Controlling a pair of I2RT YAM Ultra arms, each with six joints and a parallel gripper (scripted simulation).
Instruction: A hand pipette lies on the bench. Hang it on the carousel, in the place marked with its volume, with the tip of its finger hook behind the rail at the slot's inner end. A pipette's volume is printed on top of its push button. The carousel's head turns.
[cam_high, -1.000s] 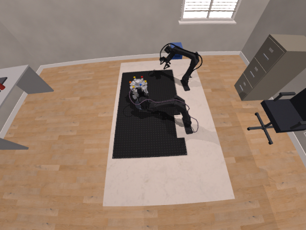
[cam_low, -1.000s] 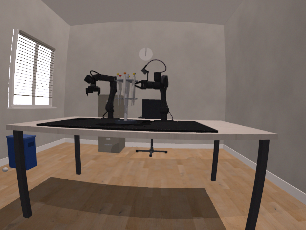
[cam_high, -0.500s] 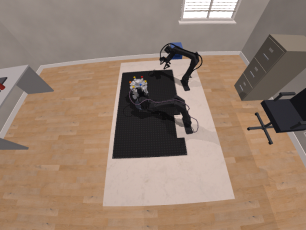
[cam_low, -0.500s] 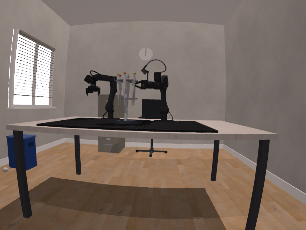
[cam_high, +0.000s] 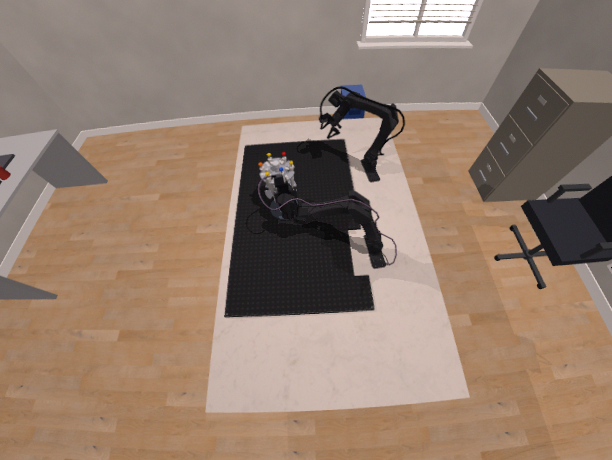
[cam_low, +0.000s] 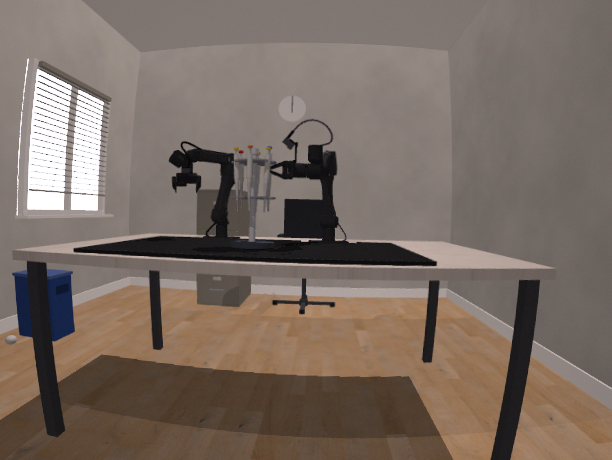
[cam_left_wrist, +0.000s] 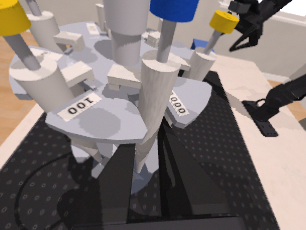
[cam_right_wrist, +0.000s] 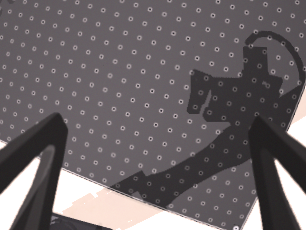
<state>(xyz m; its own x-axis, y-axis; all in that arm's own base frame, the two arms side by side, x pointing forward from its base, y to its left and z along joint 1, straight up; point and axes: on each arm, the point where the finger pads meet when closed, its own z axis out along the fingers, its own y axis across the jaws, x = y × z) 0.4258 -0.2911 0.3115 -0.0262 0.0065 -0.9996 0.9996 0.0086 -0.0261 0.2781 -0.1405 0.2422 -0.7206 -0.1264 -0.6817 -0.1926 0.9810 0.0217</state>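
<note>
Now: left hand 3 cm above the hand pipette and 1 cm short of it.
</note>
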